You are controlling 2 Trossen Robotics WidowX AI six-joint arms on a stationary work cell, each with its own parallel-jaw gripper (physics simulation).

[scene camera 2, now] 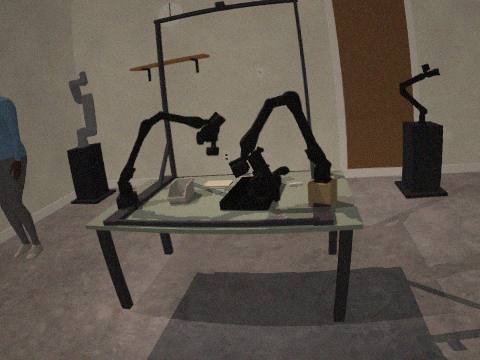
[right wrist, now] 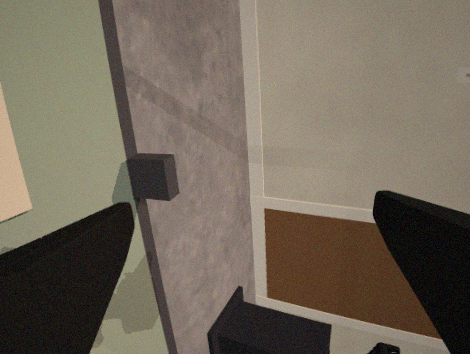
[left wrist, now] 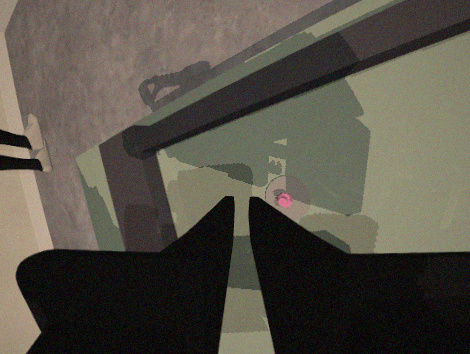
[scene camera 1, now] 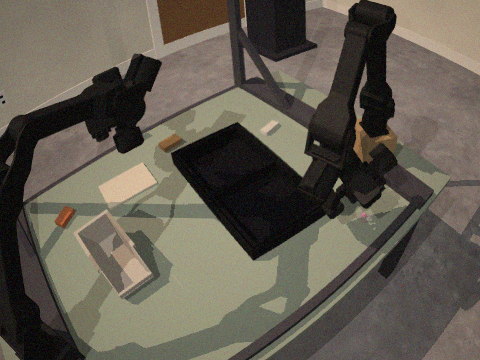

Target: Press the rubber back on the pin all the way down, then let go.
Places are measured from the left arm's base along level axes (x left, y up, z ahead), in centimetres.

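Pixels of known places: left gripper, fingertip midpoint: (scene camera 2: pixel 278 201) (left wrist: pixel 241 205); right gripper, fingertip midpoint: (scene camera 2: pixel 217 141) (right wrist: pixel 254 208); left arm's base, origin of the base link: (scene camera 2: pixel 322 180) (scene camera 1: pixel 374 128); right arm's base, origin of the base link: (scene camera 2: pixel 126 195) (scene camera 1: pixel 42 350).
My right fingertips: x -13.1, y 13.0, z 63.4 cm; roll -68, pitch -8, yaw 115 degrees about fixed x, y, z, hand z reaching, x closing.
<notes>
Ahead of a thing's pixels: the offset from my right fingertips to its top centre. "spot": to the spot under its first point.
A small pink rubber back {spot: dx +31.4, dy -22.3, dz -51.6 cm} (scene camera 1: pixel 364 215) (scene camera 2: pixel 281 216) (left wrist: pixel 284 200) shows at the centre of a pale round disc {dx +31.1, dy -22.3, dz -51.6 cm} (left wrist: pixel 299 186) on the table's right part in scene camera 1. The pin under it is too small to make out. My left gripper (left wrist: pixel 241 205) is shut, with a thin gap and nothing visible between its fingers. In the left wrist view its tips are just left of the pink back, and the right finger covers the disc's lower left edge. How high the tips are above the table is unclear. My right gripper (right wrist: pixel 254 208) is open and empty, raised over the table's far left part.
A black two-part tray {dx +12.3, dy -19.5, dz -27.9 cm} (scene camera 1: pixel 215 202) lies mid-table beside my left gripper. A pale open box {spot: dx +28.7, dy -16.4, dz -0.3 cm} (scene camera 1: pixel 137 250), a cream slab {dx +1.6, dy -22.8, dz +1.8 cm} (scene camera 1: pixel 128 184), an orange block {dx +8.0, dy -21.8, dz +21.3 cm} (scene camera 1: pixel 65 216), a brown block {dx -10.6, dy -21.8, dz -12.4 cm} (scene camera 1: pixel 170 143) and a white block {dx -7.1, dy -22.1, dz -40.9 cm} (scene camera 1: pixel 270 128) lie around it. A dark frame rail (left wrist: pixel 250 102) runs along the table edge.
</notes>
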